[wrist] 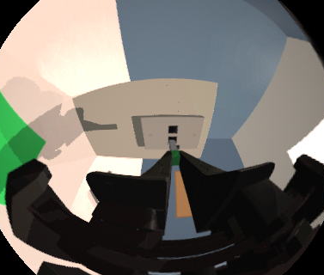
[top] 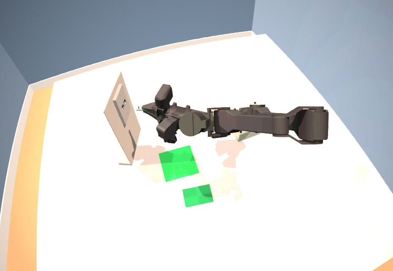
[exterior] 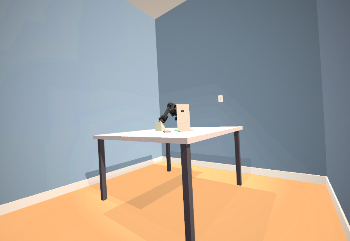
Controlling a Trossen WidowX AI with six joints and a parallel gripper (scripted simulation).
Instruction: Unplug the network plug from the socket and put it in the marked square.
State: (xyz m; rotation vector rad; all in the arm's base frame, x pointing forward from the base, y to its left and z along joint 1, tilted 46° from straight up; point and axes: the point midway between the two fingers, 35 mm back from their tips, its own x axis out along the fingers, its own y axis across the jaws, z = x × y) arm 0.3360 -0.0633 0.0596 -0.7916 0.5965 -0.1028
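My gripper tip is now 210 mm above the green marked square, 90 mm to the right of it and 70 mm past it. Also, from my gripper tip: network plug (right at my gripper tip); then upright panel (80 mm below, 80 mm ahead, 30 mm to the right).
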